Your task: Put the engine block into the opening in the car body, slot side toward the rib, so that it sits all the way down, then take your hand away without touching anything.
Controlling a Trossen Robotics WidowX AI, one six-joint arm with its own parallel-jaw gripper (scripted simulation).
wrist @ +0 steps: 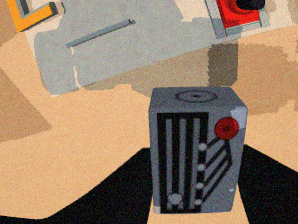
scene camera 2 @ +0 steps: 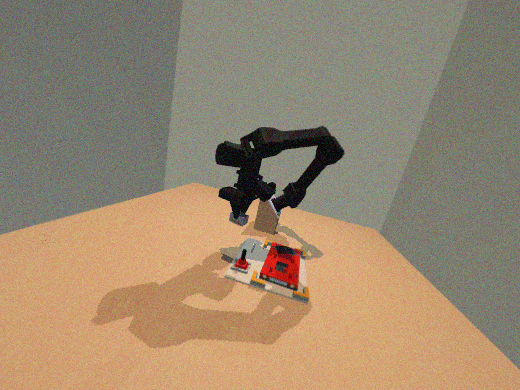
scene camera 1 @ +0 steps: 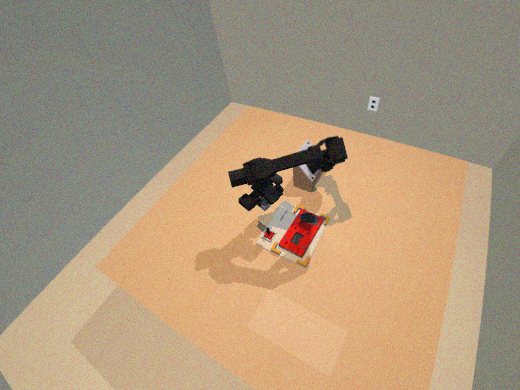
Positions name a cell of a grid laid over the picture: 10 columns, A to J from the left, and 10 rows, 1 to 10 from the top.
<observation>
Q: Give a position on a grey plate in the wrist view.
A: At C3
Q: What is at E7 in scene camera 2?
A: A grey plate.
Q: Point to a grey plate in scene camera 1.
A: At F6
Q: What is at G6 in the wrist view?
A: An engine block.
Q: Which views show my gripper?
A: The wrist view, scene camera 2 and scene camera 1: all of them.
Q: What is my gripper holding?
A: An engine block.
</observation>
